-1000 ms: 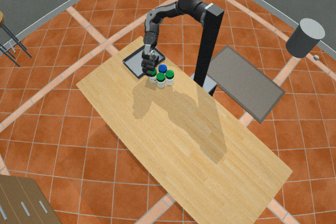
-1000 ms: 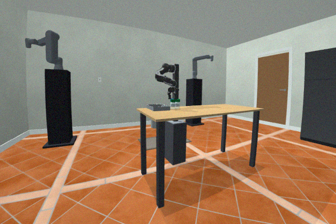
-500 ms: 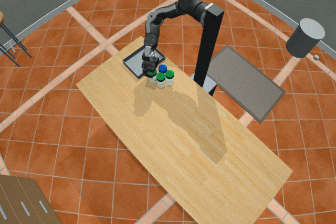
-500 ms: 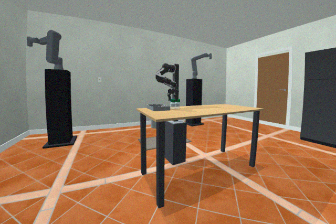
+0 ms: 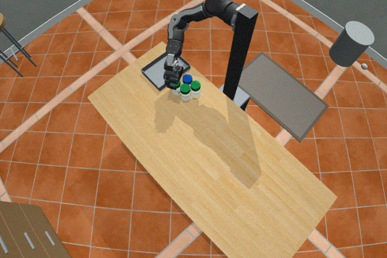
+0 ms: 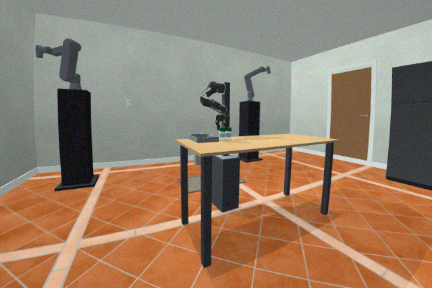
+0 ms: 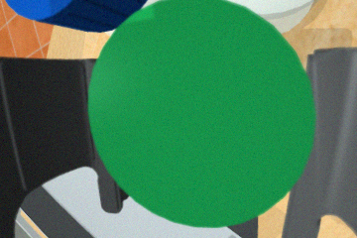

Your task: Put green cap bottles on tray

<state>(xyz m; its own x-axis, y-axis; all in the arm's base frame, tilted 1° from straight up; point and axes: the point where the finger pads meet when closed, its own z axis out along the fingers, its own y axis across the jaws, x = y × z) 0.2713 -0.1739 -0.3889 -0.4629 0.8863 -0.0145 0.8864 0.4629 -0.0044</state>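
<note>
My gripper is now 70 mm past the blue-capped bottle, 40 mm to the right of it and 50 mm above it. Also, from my hand: tray (60 mm behind, 140 mm to the right, 80 mm below).
</note>
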